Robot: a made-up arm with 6 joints.
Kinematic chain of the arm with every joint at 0, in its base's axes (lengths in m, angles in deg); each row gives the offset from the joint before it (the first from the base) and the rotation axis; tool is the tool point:
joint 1: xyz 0 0 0.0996 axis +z
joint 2: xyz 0 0.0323 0 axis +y
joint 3: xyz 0 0 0.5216 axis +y
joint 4: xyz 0 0 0.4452 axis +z
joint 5: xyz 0 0 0 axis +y
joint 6: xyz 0 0 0.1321 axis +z
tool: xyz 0 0 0
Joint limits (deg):
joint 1: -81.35..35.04
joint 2: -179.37..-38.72
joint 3: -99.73..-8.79
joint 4: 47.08..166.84
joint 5: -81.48..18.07
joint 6: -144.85..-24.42
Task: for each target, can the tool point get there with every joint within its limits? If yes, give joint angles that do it. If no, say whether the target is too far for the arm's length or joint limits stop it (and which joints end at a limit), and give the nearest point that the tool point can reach.
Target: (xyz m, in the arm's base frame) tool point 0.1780 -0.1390 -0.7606
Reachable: yes | joints -36.53 -157.37 -73.13 118.88 -19.21 -127.38
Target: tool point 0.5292 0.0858 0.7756
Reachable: no: joint limits stop it (at a limit: joint 1, joint 2, joint 3, joint 4, joint 5) | nearest point -0.0852 0.5768 0.9143 | short by 0.799 m
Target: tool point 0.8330 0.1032 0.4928
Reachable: no: joint limits stop it (at a limit: joint 2, joint 3, joint 4) | nearest point 0.5077 0.0629 -0.2714 | short by 0.831 m
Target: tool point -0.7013 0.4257 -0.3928
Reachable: yes | joints -31.67 -91.47 -61.32 140.79 -27.23 -87.20
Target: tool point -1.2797 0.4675 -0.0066
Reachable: no: too far | nearest point -1.0268 0.3751 0.0144 | short by 0.270 m
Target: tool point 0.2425 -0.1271 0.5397
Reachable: no: joint limits stop it (at a limit: joint 2, joint 3, joint 4, joint 5) | nearest point 0.3930 -0.2060 -0.2606 | short by 0.818 m
